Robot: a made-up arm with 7 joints. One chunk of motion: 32 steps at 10 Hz.
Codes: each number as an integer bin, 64 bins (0 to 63) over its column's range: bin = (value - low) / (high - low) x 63, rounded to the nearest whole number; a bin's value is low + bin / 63 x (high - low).
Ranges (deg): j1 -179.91..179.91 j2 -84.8..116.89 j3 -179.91..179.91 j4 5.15..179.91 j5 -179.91..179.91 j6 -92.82..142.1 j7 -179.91..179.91
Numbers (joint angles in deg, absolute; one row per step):
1: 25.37 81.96 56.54 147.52 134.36 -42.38 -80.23
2: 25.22 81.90 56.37 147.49 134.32 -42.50 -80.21
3: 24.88 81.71 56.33 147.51 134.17 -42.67 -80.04
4: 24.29 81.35 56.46 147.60 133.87 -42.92 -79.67
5: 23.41 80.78 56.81 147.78 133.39 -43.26 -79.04
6: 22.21 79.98 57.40 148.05 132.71 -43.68 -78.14
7: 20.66 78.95 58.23 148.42 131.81 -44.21 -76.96
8: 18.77 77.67 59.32 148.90 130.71 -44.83 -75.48
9: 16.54 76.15 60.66 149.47 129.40 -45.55 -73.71
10: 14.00 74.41 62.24 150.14 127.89 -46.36 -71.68
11: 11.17 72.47 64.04 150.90 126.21 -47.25 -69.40
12: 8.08 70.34 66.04 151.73 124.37 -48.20 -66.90
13: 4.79 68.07 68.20 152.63 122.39 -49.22 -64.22
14: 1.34 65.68 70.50 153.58 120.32 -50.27 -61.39
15: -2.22 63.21 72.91 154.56 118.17 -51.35 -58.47
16: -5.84 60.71 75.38 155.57 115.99 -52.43 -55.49
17: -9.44 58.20 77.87 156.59 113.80 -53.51 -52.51
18: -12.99 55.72 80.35 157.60 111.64 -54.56 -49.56
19: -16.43 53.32 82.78 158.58 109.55 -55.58 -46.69
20: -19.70 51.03 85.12 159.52 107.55 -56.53 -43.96
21: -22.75 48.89 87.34 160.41 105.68 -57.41 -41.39
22: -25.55 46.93 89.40 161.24 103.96 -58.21 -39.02
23: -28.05 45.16 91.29 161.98 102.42 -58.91 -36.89
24: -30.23 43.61 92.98 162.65 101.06 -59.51 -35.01
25: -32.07 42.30 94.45 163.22 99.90 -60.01 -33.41
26: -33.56 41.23 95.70 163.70 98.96 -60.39 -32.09
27: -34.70 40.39 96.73 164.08 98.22 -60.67 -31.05
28: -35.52 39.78 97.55 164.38 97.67 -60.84 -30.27
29: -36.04 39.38 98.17 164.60 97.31 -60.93 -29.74
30: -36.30 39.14 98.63 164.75 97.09 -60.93 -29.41
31: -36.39 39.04 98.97 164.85 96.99 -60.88 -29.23
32: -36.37 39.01 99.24 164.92 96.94 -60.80 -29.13
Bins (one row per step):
1: 36 52 41 51 55 14 17
2: 36 52 41 51 55 13 17
3: 36 52 41 51 55 13 17
4: 36 52 41 51 55 13 18
5: 36 52 41 51 55 13 18
6: 35 51 42 52 55 13 18
7: 35 51 42 52 55 13 18
8: 35 51 42 52 54 13 18
9: 34 50 42 52 54 13 19
10: 34 50 42 52 54 12 19
11: 33 49 43 53 54 12 19
12: 33 48 43 53 53 12 20
13: 32 48 43 53 53 12 20
14: 32 47 44 54 53 11 21
15: 31 46 44 54 52 11 21
16: 30 45 45 54 52 11 22
17: 30 45 45 55 51 11 22
18: 29 44 46 55 51 10 23
19: 29 43 46 55 51 10 23
20: 28 42 46 56 50 10 24
21: 28 42 47 56 50 9 24
22: 27 41 47 56 50 9 25
23: 27 41 47 57 49 9 25
24: 26 40 48 57 49 9 25
25: 26 40 48 57 49 9 26
26: 26 39 48 57 49 9 26
27: 25 39 48 57 49 9 26
28: 25 39 49 57 49 9 26
29: 25 39 49 57 49 9 26
30: 25 39 49 58 48 9 26
31: 25 39 49 58 48 9 26
32: 25 39 49 58 48 9 26

